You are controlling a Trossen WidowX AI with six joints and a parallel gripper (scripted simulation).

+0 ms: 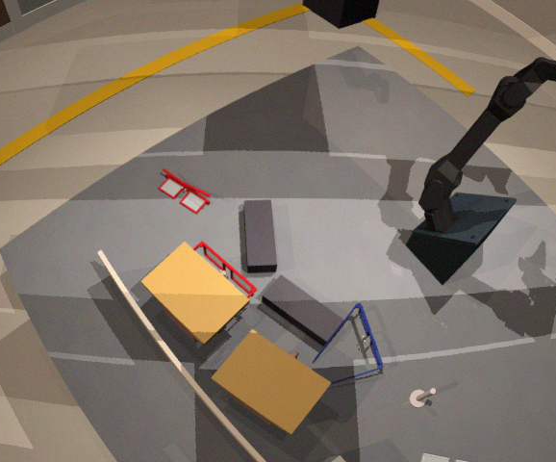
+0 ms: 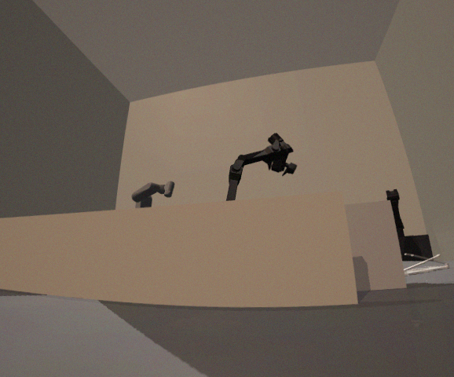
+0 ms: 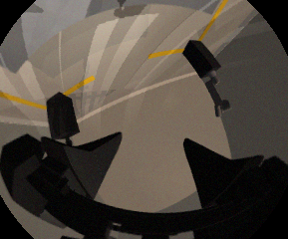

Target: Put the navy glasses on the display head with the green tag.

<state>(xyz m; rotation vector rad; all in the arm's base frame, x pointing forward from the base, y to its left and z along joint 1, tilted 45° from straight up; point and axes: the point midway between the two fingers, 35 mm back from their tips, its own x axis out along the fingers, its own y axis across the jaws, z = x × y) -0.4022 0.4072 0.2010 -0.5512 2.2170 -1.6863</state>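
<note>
The peg lies 71 cm ahead of my gripper tip, 12 cm to the left of it and 50 cm below it. Round my gripper tip: cream board 105 cm ahead, 20 cm to the right, 47 cm below.
</note>
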